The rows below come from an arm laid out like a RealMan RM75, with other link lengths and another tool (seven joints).
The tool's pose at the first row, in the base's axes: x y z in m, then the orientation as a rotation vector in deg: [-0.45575, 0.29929, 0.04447, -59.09, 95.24, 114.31]
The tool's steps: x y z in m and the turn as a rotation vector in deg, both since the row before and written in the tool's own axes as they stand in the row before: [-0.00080, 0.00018, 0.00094, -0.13, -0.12, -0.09]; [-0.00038, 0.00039, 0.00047, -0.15, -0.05, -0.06]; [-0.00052, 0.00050, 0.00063, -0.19, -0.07, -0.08]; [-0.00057, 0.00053, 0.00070, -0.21, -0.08, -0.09]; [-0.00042, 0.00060, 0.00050, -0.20, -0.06, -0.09]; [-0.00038, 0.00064, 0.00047, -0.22, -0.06, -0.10]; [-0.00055, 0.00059, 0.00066, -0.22, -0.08, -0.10]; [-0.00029, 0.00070, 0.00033, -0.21, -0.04, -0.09]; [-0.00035, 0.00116, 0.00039, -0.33, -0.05, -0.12]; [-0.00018, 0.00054, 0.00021, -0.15, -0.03, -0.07]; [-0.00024, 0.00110, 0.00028, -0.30, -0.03, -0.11]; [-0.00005, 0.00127, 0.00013, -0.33, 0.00, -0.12]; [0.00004, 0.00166, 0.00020, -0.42, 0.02, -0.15]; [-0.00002, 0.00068, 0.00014, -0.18, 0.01, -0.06]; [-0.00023, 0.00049, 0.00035, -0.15, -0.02, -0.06]
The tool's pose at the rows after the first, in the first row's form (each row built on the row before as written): [-0.45562, 0.30028, 0.04521, -59.05, 95.00, 114.41]; [-0.45577, 0.30070, 0.04578, -59.08, 94.80, 114.54]; [-0.45595, 0.30126, 0.04653, -59.11, 94.54, 114.70]; [-0.45614, 0.30189, 0.04735, -59.15, 94.25, 114.87]; [-0.45641, 0.30228, 0.04810, -59.21, 93.98, 115.03]; [-0.45673, 0.30262, 0.04885, -59.28, 93.68, 115.20]; [-0.45696, 0.30318, 0.04970, -59.33, 93.37, 115.38]; [-0.45734, 0.30335, 0.05042, -59.41, 93.10, 115.54]; [-0.45801, 0.30345, 0.05150, -59.54, 92.70, 115.81]; [-0.45832, 0.30352, 0.05202, -59.60, 92.50, 115.92]; [-0.45899, 0.30351, 0.05297, -59.74, 92.14, 116.16]; [-0.45985, 0.30327, 0.05389, -59.93, 91.76, 116.41]; [-0.46105, 0.30295, 0.05501, -60.19, 91.28, 116.73]; [-0.46154, 0.30288, 0.05550, -60.30, 91.08, 116.87]; [-0.46183, 0.30309, 0.05603, -60.36, 90.89, 116.99]
